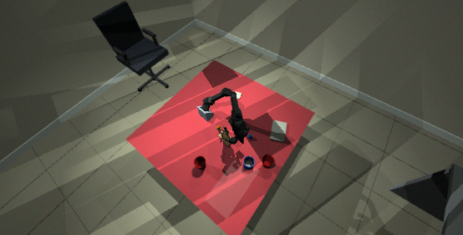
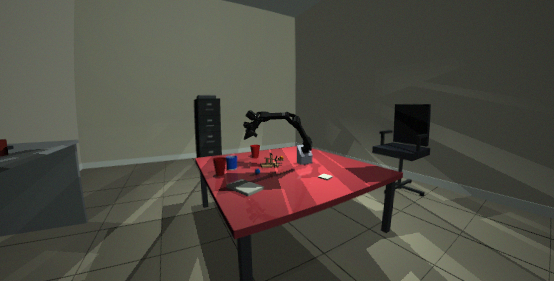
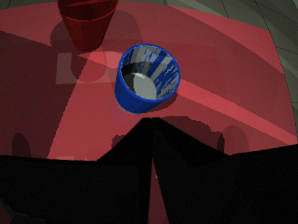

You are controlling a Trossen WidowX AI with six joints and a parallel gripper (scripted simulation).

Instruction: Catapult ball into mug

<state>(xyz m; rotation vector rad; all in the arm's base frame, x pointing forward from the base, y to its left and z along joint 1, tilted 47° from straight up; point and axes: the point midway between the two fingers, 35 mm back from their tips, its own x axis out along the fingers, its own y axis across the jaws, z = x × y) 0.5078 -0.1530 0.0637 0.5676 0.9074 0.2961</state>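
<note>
Now: the orange ball 32 cm behind my gripper tip, 3 cm to the left of it and 18 cm below it. Round my gripper tip: wooden catapult 25 cm behind, 4 cm to the left, 19 cm below; then blue mug 10 cm ahead, 4 cm to the right, 21 cm below; then blue ball 5 cm behind, 16 cm to the left, 22 cm below.
</note>
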